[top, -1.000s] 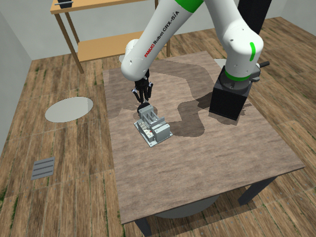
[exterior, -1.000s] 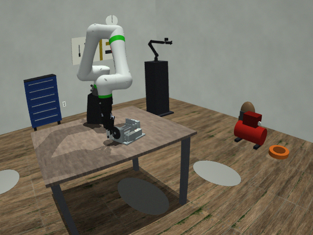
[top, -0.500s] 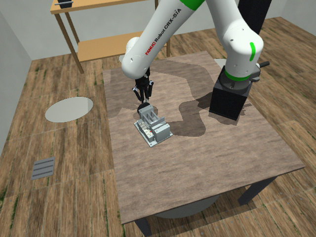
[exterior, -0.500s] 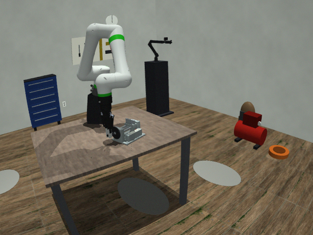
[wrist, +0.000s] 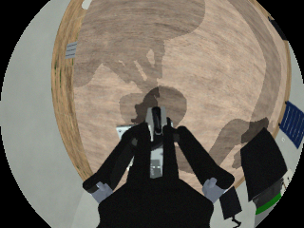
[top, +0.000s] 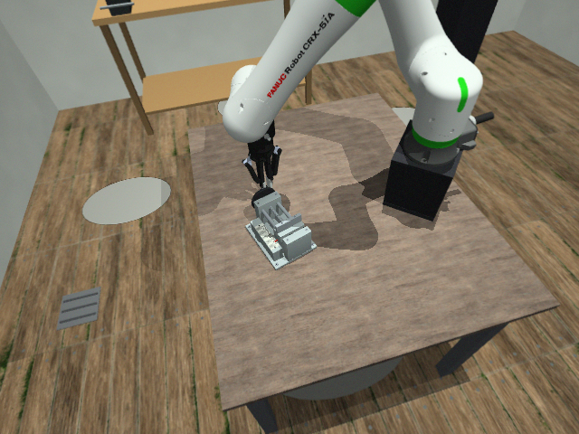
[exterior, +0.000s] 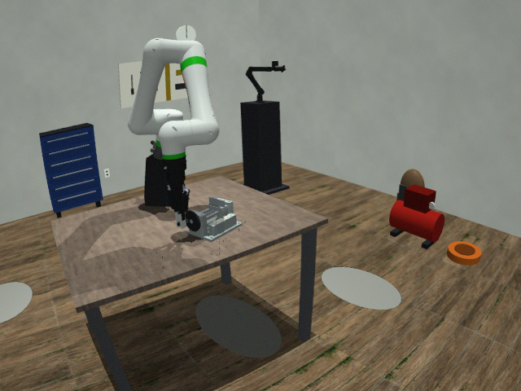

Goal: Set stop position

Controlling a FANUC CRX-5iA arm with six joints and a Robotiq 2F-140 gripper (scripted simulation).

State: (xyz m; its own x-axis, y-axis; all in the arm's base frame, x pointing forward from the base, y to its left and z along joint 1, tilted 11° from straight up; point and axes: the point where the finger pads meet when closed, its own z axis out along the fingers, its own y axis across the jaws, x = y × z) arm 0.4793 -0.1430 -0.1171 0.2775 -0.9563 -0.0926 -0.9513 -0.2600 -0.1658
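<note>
Right now the black handwheel is 2 cm to the left of my hand and 1 cm below it.
</note>
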